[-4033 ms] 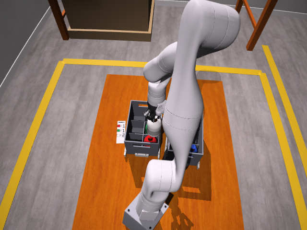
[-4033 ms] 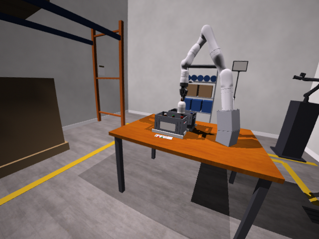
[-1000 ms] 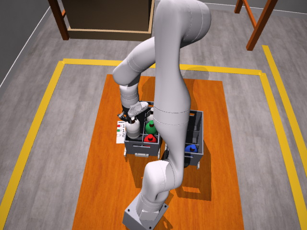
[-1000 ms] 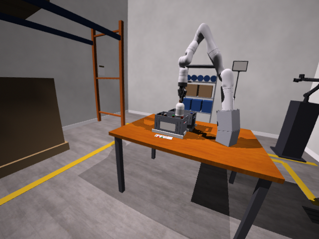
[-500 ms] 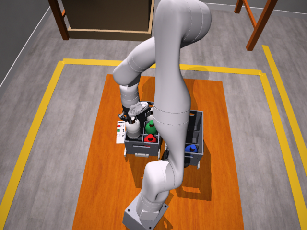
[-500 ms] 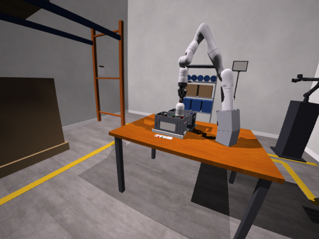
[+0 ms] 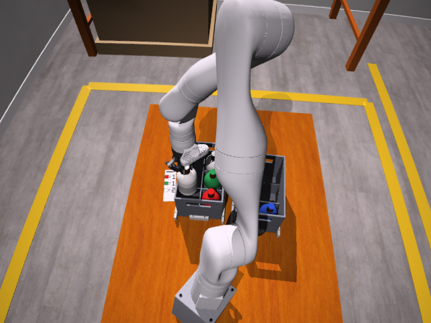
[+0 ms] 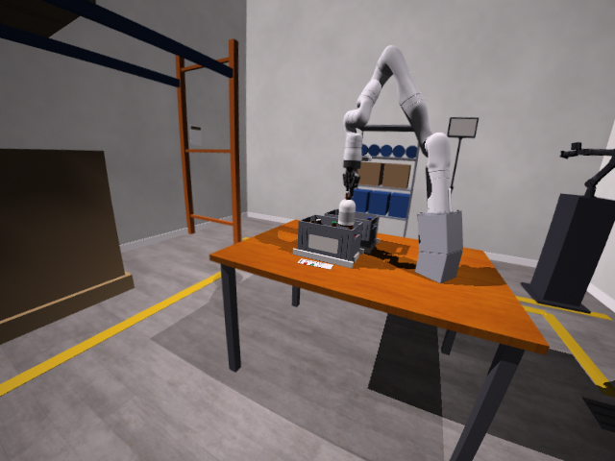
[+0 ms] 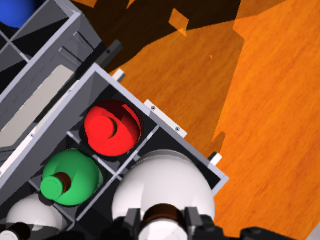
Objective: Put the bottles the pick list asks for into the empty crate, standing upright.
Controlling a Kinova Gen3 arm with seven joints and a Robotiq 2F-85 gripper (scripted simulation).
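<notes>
The red bottle lies 90 mm to the right of my hand and 240 mm below it. The rest, counted from my hand: pick list 100 mm ahead, 100 mm to the left, 330 mm below; then blue bottle 50 mm behind, 320 mm to the right, 240 mm below; then green bottle 90 mm ahead, 90 mm to the right, 240 mm below.
</notes>
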